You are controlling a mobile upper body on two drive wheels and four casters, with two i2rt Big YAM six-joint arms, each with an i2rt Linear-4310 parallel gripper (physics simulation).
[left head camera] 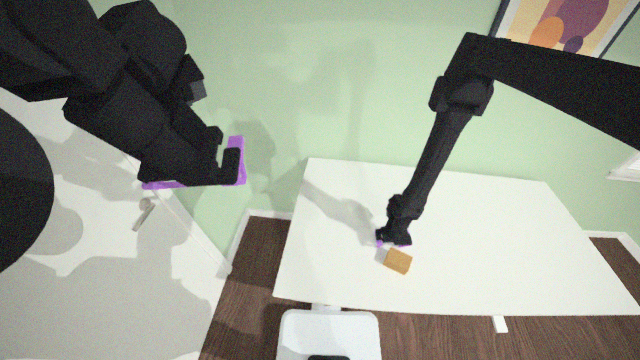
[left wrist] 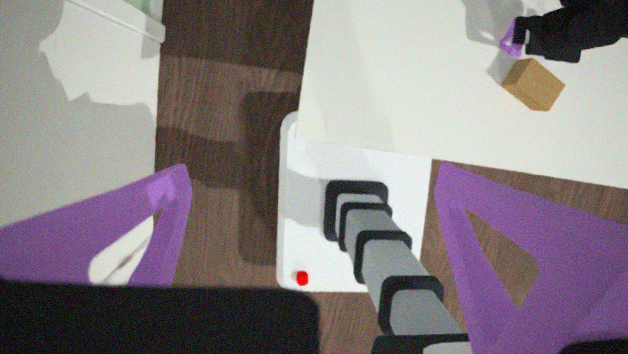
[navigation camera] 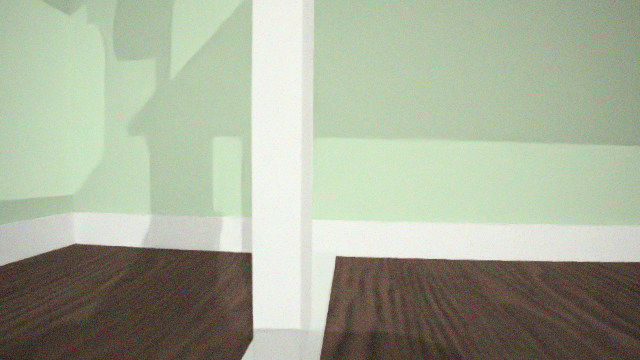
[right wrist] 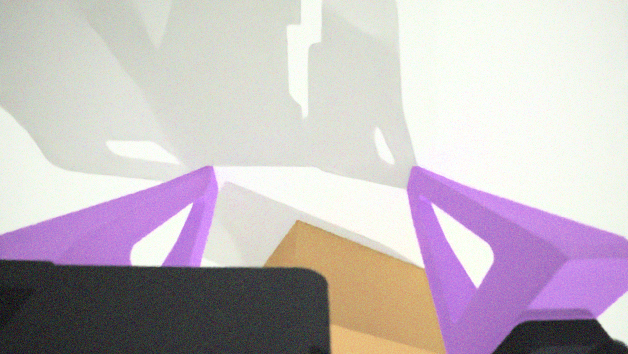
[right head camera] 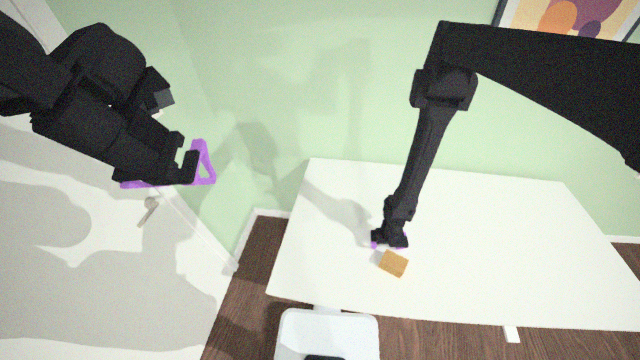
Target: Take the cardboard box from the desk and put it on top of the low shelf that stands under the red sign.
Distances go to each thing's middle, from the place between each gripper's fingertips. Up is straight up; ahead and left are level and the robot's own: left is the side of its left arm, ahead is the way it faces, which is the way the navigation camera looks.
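Cardboard box (right wrist: 372,295): my right hand 20 mm to the left of it, 80 mm past it, 20 mm below it.
My left hand: 46 cm to the left of the cardboard box, 9 cm short of it, 51 cm above it.
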